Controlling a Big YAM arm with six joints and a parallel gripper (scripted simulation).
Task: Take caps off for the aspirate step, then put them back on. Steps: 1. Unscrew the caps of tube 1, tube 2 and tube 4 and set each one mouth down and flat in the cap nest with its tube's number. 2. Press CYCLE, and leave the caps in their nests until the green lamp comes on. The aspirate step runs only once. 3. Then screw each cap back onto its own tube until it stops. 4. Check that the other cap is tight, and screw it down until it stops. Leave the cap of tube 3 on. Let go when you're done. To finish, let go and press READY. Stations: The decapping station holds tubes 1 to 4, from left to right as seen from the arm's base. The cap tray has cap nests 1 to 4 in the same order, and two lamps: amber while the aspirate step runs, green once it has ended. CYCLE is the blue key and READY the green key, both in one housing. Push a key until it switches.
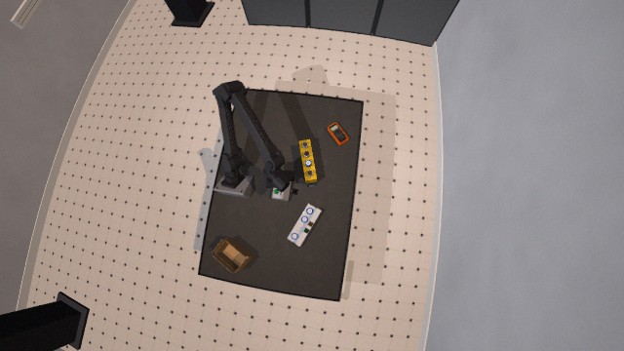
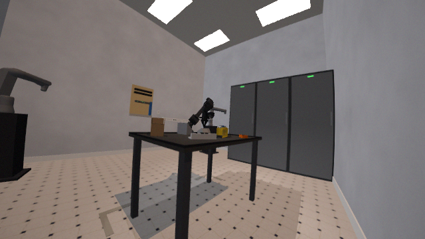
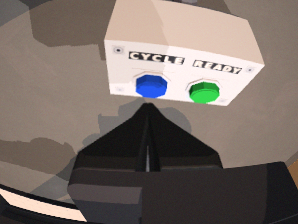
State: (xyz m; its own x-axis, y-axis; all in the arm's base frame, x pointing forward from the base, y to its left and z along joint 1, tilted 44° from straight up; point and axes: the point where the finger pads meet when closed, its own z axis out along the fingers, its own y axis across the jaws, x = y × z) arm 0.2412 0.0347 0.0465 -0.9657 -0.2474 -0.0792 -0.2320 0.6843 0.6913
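The blue key lies 4 cm below my hand. The rest, counted from my hand: green key (5 cm to the right, 4 cm below, 1 cm ahead); then grey key housing (5 cm below, 2 cm to the right, 2 cm ahead); then cardboard box (43 cm to the right, 12 cm behind, 4 cm below).
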